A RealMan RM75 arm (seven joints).
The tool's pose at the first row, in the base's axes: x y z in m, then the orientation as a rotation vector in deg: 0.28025 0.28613 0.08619 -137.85 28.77 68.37
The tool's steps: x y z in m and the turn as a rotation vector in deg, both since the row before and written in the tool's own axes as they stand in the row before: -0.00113 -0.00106 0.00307 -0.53 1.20 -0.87; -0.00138 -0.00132 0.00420 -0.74 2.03 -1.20; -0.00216 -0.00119 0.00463 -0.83 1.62 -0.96; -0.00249 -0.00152 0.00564 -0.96 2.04 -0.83; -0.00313 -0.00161 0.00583 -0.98 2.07 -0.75; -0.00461 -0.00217 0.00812 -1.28 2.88 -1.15; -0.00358 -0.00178 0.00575 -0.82 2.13 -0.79; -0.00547 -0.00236 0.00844 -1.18 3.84 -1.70; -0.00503 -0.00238 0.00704 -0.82 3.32 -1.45; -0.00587 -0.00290 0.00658 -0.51 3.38 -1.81; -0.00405 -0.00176 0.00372 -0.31 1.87 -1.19
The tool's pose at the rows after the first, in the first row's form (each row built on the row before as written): 0.27808 0.28874 0.08562 -139.12 27.78 66.90; 0.27513 0.29213 0.08459 -141.10 26.52 64.41; 0.27135 0.29566 0.08373 -142.85 25.39 62.51; 0.26684 0.29992 0.08240 -144.96 24.47 60.19; 0.26181 0.30435 0.08119 -147.07 23.64 57.83; 0.25458 0.31036 0.07931 -149.86 22.35 54.39; 0.24931 0.31475 0.07788 -151.76 21.51 51.76; 0.24134 0.32087 0.07547 -154.78 19.68 46.72; 0.23450 0.32623 0.07324 -157.06 18.16 42.20; 0.22737 0.33189 0.07144 -158.92 16.21 37.33; 0.22274 0.33521 0.07049 -159.90 14.85 34.57
